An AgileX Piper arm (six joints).
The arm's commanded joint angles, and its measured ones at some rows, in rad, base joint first. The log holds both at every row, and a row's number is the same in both.
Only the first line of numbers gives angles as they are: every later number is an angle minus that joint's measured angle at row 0.
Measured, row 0:
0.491, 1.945, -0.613, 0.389, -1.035, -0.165
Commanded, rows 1 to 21:
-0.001, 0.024, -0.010, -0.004, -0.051, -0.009
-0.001, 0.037, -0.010, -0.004, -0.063, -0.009
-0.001, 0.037, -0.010, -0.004, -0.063, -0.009
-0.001, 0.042, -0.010, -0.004, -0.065, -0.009
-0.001, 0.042, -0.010, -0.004, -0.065, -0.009
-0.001, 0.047, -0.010, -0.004, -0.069, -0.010
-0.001, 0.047, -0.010, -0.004, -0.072, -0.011
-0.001, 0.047, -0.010, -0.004, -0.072, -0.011
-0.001, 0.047, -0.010, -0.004, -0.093, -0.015
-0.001, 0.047, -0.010, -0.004, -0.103, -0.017
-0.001, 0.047, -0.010, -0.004, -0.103, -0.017
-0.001, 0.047, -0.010, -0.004, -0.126, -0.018
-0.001, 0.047, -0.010, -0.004, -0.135, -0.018
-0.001, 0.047, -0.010, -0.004, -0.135, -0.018
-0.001, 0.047, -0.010, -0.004, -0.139, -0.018
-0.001, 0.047, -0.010, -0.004, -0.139, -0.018
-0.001, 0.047, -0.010, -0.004, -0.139, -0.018
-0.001, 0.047, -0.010, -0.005, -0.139, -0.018
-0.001, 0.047, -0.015, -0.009, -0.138, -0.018
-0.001, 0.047, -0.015, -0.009, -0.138, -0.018
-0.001, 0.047, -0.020, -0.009, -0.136, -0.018
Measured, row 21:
0.000, 0.046, 0.000, 0.000, -0.117, -0.001
